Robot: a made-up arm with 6 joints.
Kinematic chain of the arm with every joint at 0, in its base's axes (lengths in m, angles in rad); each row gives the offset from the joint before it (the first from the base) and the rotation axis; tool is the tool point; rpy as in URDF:
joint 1: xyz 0 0 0.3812 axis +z
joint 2: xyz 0 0 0 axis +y
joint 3: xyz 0.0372 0 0.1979 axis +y
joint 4: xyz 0.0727 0 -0.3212 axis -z
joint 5: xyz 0 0 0 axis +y
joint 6: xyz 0.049 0 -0.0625 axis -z
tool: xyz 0 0 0 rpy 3.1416 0 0
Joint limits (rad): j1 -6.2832..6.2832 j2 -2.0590..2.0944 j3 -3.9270..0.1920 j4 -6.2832..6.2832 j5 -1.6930..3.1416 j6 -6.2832..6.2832
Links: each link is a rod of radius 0.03 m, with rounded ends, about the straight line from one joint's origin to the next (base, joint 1, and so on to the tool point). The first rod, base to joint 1, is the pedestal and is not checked.
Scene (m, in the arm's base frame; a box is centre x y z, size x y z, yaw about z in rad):
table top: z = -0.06
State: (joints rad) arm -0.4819 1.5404 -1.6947 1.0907 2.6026 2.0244
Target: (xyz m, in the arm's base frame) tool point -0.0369 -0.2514 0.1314
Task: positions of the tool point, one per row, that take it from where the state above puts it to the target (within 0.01 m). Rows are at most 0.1 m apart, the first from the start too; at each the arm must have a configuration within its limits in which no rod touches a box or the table.
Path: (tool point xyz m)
1: 0.2416 -0.1455 0.0795
2: 0.1848 -0.2032 0.0924
3: 0.1151 -0.2415 0.1054
4: 0.0390 -0.2577 0.1184
5: -0.0369 -0.2514 0.1314

